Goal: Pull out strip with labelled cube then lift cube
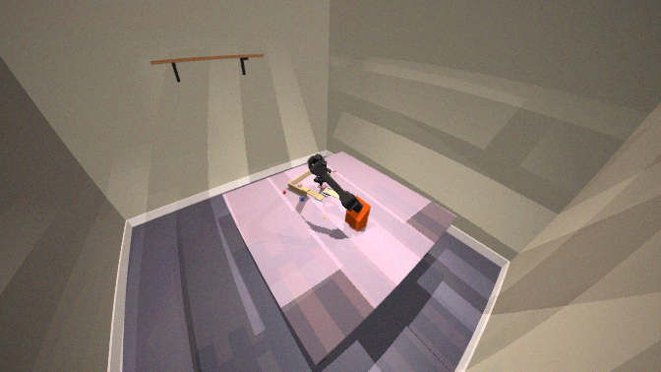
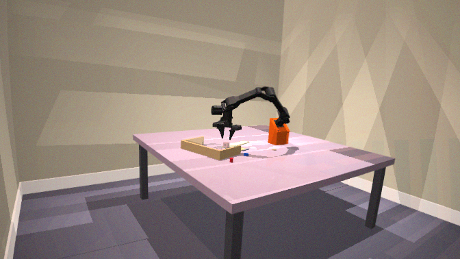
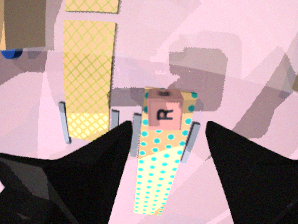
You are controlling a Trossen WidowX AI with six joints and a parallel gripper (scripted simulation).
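Now: gripper tip 80 mm to the right of the yellow cross-hatched strip, 50 mm above it and 30 mm past it. From my gripper tip the other things lie so: red cube (270 mm to the left, 140 mm ahead, 50 mm below); blue cube (200 mm to the left, 50 mm below, 20 mm behind).
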